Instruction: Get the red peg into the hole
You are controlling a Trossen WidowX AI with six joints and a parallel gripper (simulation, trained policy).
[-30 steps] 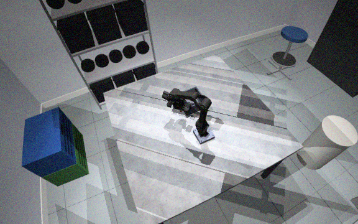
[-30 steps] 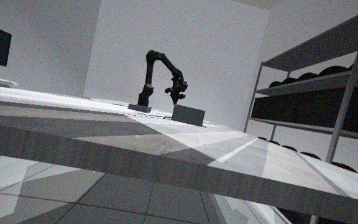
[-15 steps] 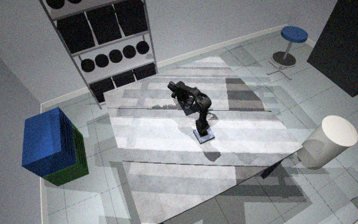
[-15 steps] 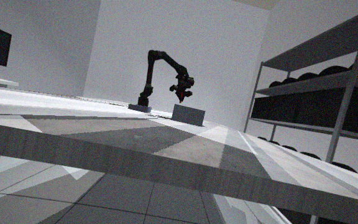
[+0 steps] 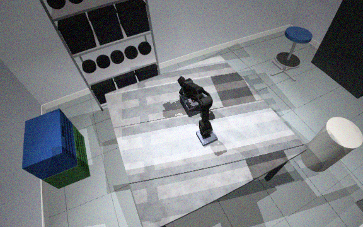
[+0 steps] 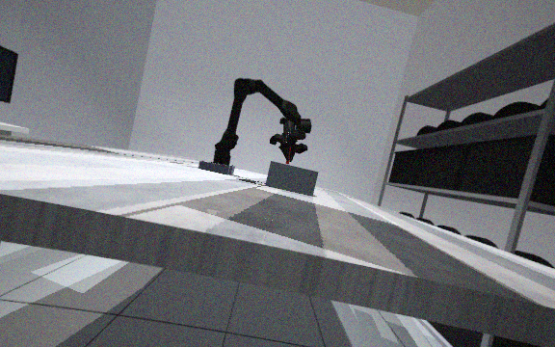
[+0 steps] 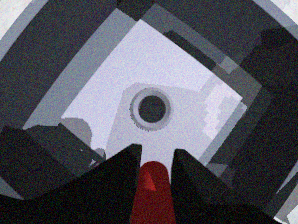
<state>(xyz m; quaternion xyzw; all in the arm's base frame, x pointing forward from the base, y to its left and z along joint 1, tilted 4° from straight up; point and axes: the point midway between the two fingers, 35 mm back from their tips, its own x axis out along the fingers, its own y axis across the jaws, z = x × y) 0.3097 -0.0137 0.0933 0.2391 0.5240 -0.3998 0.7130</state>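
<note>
The red peg is 10 mm behind my gripper tip, 10 mm to the left of it and 30 mm above it. From my gripper tip the other things lie so: grey box: 20 mm ahead, 20 mm to the right, 90 mm below; then plate: 20 mm ahead, 20 mm to the right, 70 mm below.
</note>
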